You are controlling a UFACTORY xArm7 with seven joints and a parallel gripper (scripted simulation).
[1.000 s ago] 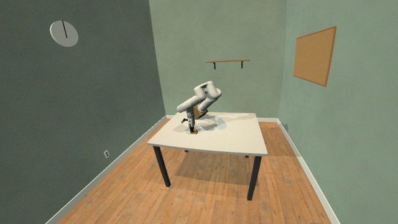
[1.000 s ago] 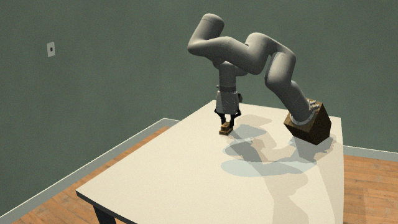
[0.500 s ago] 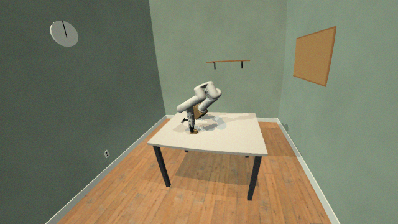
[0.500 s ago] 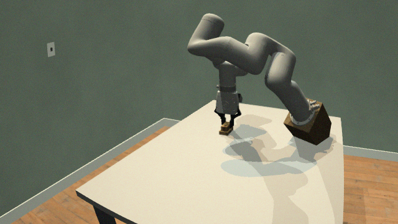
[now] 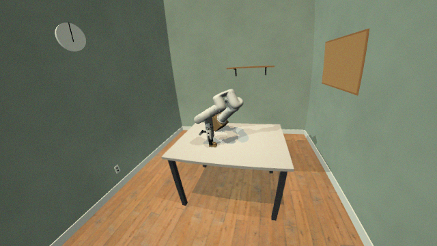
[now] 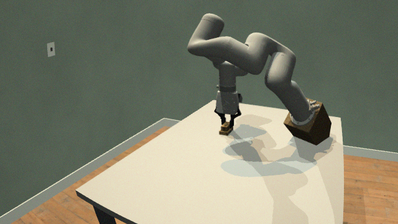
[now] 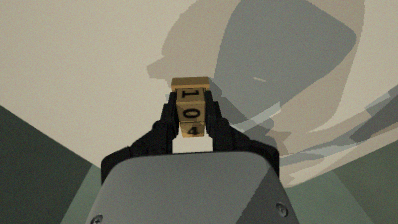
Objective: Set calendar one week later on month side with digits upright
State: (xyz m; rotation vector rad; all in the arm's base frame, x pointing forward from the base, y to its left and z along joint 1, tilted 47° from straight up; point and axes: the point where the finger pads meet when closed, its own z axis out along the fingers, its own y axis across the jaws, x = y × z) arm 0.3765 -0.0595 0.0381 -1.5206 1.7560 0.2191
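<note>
Right now my hand is 1 cm above the digit cube. From my hand the other things lie so: wooden calendar tray: 3 cm below, 2 cm to the left.
</note>
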